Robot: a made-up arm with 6 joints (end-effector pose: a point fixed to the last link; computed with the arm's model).
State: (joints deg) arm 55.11 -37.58 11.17 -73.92 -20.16 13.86
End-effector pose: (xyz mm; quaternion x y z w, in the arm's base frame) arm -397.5 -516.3 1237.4 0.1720 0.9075 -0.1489 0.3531
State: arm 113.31 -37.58 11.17 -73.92 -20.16 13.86
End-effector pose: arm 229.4 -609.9 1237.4 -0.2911 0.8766 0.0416 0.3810
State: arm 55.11 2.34 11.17 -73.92 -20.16 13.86
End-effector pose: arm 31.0 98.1 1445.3 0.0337 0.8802 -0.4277 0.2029
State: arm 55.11 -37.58 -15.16 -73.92 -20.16 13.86
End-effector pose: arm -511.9 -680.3 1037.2 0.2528 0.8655 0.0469 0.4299
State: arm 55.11 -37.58 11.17 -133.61 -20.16 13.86
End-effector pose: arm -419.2 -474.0 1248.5 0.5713 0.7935 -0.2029 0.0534
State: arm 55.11 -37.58 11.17 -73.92 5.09 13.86
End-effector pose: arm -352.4 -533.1 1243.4 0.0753 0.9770 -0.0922 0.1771
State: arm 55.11 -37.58 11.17 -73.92 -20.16 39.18
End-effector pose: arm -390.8 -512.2 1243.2 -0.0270 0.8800 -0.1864 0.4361
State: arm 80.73 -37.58 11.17 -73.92 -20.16 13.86
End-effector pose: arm -135.2 -637.5 1237.4 -0.0335 0.9230 -0.0669 0.3773
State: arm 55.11 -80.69 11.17 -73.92 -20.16 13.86
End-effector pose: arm -658.0 -889.8 535.3 0.2976 0.8147 0.1711 0.4673
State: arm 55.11 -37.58 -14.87 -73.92 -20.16 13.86
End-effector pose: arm -510.9 -679.0 1039.9 0.2520 0.8662 0.0448 0.4292
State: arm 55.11 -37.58 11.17 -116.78 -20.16 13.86
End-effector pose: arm -417.8 -487.3 1243.4 0.4700 0.8494 -0.1927 0.1430
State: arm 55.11 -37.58 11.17 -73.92 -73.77 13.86
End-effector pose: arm -453.2 -466.4 1170.9 0.3442 0.6214 -0.2424 0.6607
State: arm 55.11 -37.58 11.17 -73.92 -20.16 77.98
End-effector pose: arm -385.9 -500.0 1250.0 -0.3260 0.7559 -0.2257 0.5209
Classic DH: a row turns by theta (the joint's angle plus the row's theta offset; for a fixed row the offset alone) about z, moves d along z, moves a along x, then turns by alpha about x. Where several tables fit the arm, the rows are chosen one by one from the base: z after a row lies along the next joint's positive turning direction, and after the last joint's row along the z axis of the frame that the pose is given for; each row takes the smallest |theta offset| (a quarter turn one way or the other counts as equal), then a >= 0, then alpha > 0; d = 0 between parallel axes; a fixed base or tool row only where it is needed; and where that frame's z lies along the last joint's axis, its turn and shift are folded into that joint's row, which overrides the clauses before.
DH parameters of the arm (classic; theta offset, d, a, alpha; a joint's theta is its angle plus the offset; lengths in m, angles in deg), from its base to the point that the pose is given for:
joint 1: 0 0.31 0.01 -90
joint 2: 87.8 0 -0.5204 0
joint 3: -87.8 0.03 -0.01 90
joint 4: 0 0.51 0.01 -90
joint 5: 0 -0.03 0 90
joint 6: 21.22 0.1403 0.0021 143.73
tool (fixed): -159.01 0.0376 0 0

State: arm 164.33 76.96 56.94 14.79 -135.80 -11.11
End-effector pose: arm -828.5 271.8 192.1 -0.9213 0.3163 0.0327 0.2236
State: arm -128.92 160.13 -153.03 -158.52 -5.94 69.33
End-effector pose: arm -115.3 -219.5 449.5 -0.8639 0.2875 -0.0074 0.4135
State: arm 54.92 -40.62 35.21 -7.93 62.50 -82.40
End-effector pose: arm -160.7 -273.7 1274.1 -0.1401 -0.6952 0.6810 0.1826
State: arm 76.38 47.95 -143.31 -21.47 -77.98 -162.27
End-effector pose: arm -81.2 -106.3 516.3 -0.1129 -0.2217 -0.8054 0.5380
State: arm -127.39 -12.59 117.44 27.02 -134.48 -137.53
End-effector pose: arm -189.4 -224.7 752.4 -0.6781 0.6436 -0.3527 0.0407
